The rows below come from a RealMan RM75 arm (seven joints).
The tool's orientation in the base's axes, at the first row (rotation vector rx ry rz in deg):
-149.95, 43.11, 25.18
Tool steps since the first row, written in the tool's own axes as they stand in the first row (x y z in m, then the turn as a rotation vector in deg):
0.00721, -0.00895, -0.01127, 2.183, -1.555, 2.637
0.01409, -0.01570, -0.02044, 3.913, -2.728, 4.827
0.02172, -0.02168, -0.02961, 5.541, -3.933, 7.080
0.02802, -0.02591, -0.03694, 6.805, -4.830, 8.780
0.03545, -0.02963, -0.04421, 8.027, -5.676, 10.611
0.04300, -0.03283, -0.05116, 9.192, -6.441, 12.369
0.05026, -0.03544, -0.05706, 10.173, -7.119, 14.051
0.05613, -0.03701, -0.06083, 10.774, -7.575, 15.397
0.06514, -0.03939, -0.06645, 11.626, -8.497, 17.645
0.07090, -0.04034, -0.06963, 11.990, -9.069, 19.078
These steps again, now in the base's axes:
0.01296, -0.00109, 0.00949, 2.132, 1.417, -2.754
0.02402, -0.00284, 0.01667, 3.770, 2.537, -5.041
0.03526, -0.00553, 0.02334, 5.331, 3.755, -7.334
0.04409, -0.00819, 0.02845, 6.531, 4.648, -9.081
0.05355, -0.01173, 0.03293, 7.643, 5.578, -10.941
0.06275, -0.01558, 0.03693, 8.678, 6.437, -12.737
0.07119, -0.01931, 0.03996, 9.531, 7.275, -14.417
0.07752, -0.02231, 0.04139, 10.016, 7.959, -15.712
0.08719, -0.02687, 0.04343, 10.793, 9.293, -17.772
0.09298, -0.03005, 0.04422, 11.135, 10.210, -19.019

